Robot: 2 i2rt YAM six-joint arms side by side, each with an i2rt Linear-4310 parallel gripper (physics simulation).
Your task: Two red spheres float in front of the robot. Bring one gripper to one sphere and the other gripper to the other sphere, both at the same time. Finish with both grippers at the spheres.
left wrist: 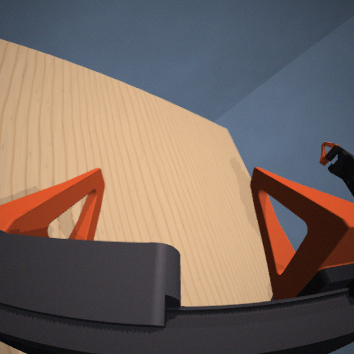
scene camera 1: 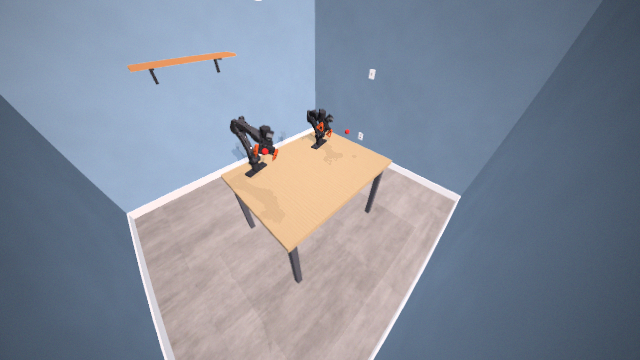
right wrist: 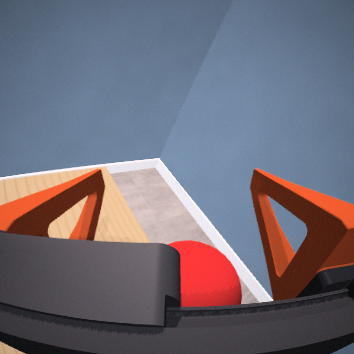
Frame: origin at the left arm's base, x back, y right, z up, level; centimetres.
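Seen in the pictures: left gripper, fingertip midpoint: (left wrist: 176, 175) (scene camera 1: 326, 134); right gripper, fingertip midpoint: (left wrist: 333, 149) (scene camera 1: 264, 158) (right wrist: 177, 177); left arm's base at its link origin: (scene camera 1: 319, 144); right arm's base at its link origin: (scene camera 1: 256, 169).
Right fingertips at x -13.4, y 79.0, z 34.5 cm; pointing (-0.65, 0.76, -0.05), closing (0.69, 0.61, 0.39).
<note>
Offsets run from my right fingertips to a thing's top centre. Level surfaces: height alone.
One red sphere @(dz +2.4, dx +4.9, dy -5.2 cm) (scene camera 1: 265, 151) (right wrist: 211, 275) floats at my right gripper (scene camera 1: 266, 153) (right wrist: 177, 177). In the right wrist view it sits low between the two spread fingers, close to the gripper body, which hides its lower left part. The right gripper is open and holds nothing. The other red sphere @(dz -10.8, dx -14.9, dy -80.1 cm) (scene camera 1: 347, 132) floats to the right of my left gripper (scene camera 1: 325, 131) (left wrist: 178, 170) in scene camera 1, with a gap between them. The left gripper is open and empty. That sphere does not show in the left wrist view.
Both arms stand on the wooden table @(dz -34.5 cm) (scene camera 1: 310, 200) (left wrist: 165, 150) (right wrist: 122, 215). Part of the right arm (left wrist: 345, 167) shows at the right edge of the left wrist view. An orange wall shelf (scene camera 1: 182, 61) hangs high behind the table at the left.
</note>
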